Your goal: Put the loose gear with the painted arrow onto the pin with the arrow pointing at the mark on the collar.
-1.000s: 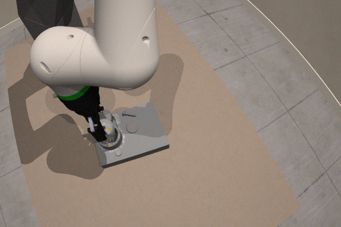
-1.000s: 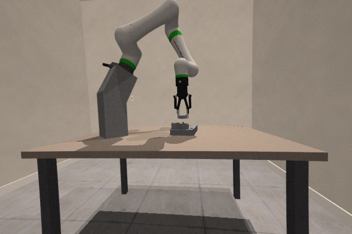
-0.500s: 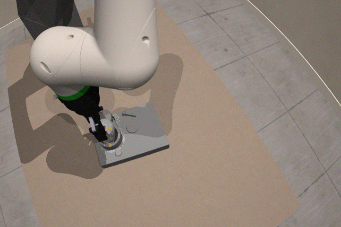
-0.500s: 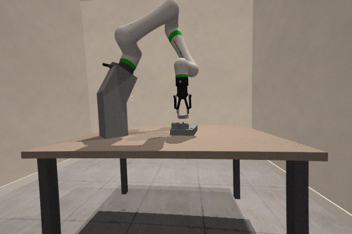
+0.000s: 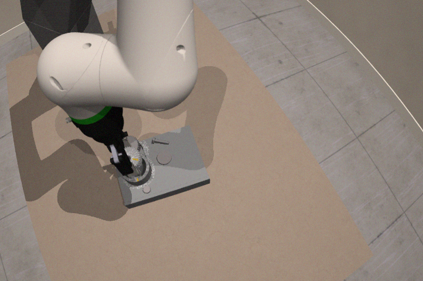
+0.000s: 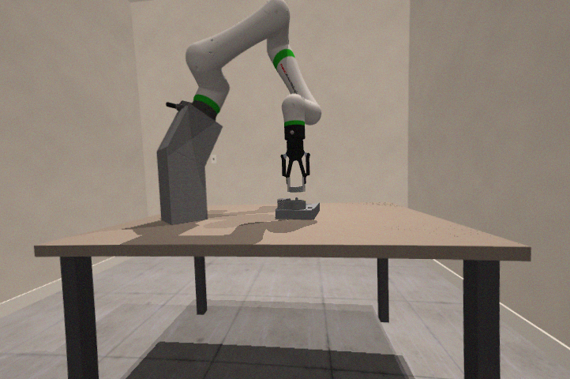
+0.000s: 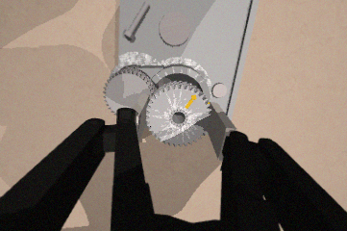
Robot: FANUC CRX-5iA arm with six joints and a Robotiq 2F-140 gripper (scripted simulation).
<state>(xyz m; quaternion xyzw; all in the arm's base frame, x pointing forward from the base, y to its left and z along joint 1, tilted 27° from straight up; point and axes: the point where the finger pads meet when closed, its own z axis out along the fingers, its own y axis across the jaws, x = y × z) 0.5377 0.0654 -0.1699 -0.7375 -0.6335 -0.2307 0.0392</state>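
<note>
My hand is 10 cm above the round disc, 8 cm to the right of it and 1 cm past it. The rest, counted from my hand: bolt 10 cm below, 9 cm to the left, 6 cm behind; then gear 2 cm below.
</note>
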